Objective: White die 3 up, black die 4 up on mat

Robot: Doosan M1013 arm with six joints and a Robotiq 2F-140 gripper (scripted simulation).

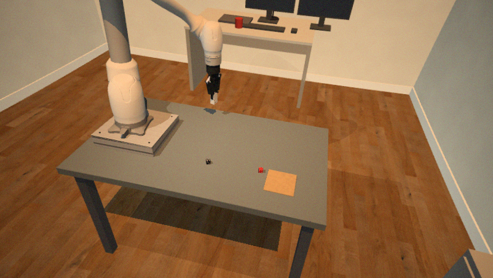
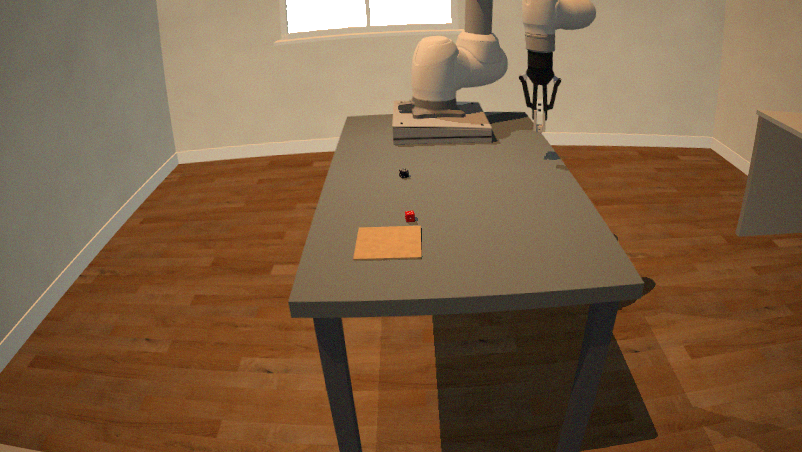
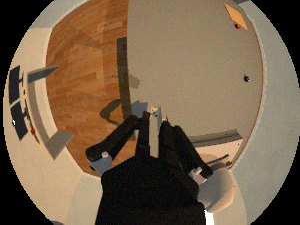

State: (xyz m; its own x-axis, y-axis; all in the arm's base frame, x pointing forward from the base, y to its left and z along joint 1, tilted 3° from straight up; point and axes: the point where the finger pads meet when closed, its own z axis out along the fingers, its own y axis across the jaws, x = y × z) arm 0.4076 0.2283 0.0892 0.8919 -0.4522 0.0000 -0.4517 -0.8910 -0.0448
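My hand is 390 mm short of the orange mat, 520 mm to the left of it and 130 mm above it. From my hand the other things lie so: white die 30 mm below; black die 30 mm ahead, 420 mm to the right, 120 mm below; red die 300 mm ahead, 450 mm to the right, 120 mm below.
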